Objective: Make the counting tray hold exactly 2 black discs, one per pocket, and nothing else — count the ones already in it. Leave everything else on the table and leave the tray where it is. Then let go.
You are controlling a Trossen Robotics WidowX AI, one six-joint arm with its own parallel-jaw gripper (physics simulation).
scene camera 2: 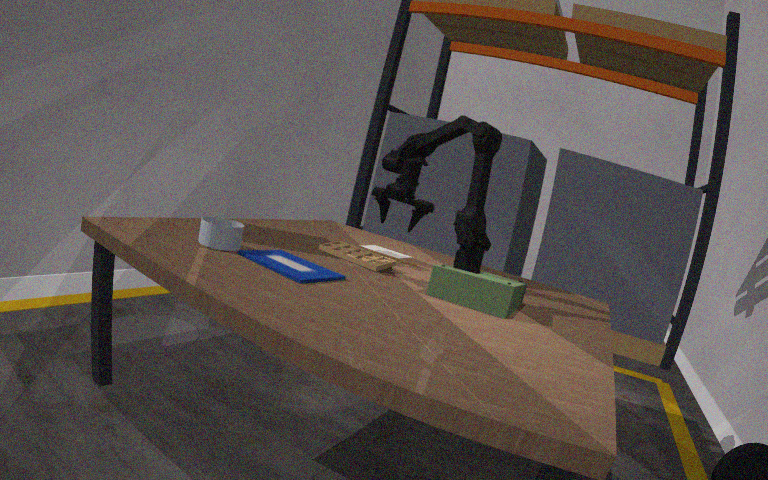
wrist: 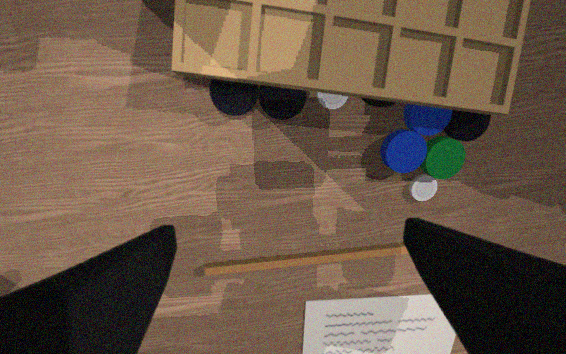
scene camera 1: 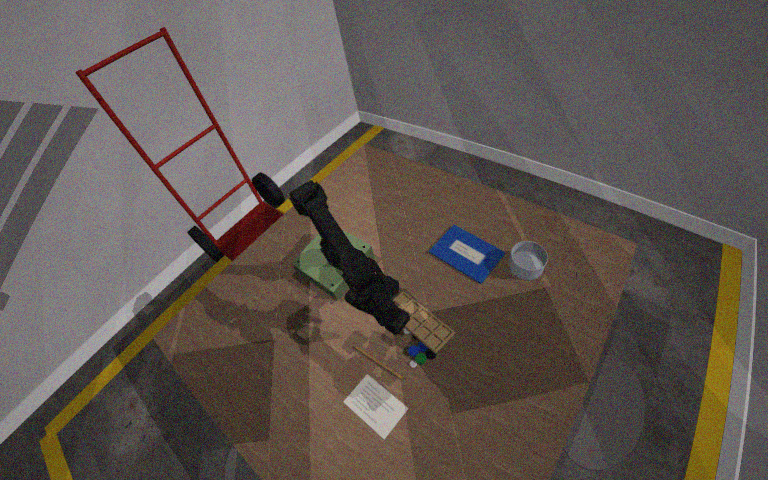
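Note:
The tan counting tray point(scene camera 1: 427, 321) point(scene camera 2: 357, 257) point(wrist: 325, 55) lies on the table; its near row of pockets looks empty in the wrist view, and the far row is partly cut off. Two black discs point(wrist: 233, 98) point(wrist: 283, 102) lie side by side against the tray's near edge. Another black disc point(wrist: 378, 101) is mostly hidden by that edge, and one more black disc point(wrist: 470, 125) lies near the tray's right corner. My gripper point(scene camera 2: 396, 226) point(wrist: 292, 232) is open and empty, above the table on the near side of the tray. Its fingers are hidden in scene camera 1.
Two blue discs point(wrist: 404, 151) point(wrist: 428, 118), a green disc point(wrist: 445, 158) and small pale discs point(wrist: 424, 188) point(wrist: 333, 99) lie near the tray. A pencil-like stick point(scene camera 1: 377, 362) point(wrist: 300, 261), paper point(scene camera 1: 374, 405), blue folder point(scene camera 1: 493, 264), round container point(scene camera 1: 528, 260) and green block point(scene camera 2: 475, 291) are on the table.

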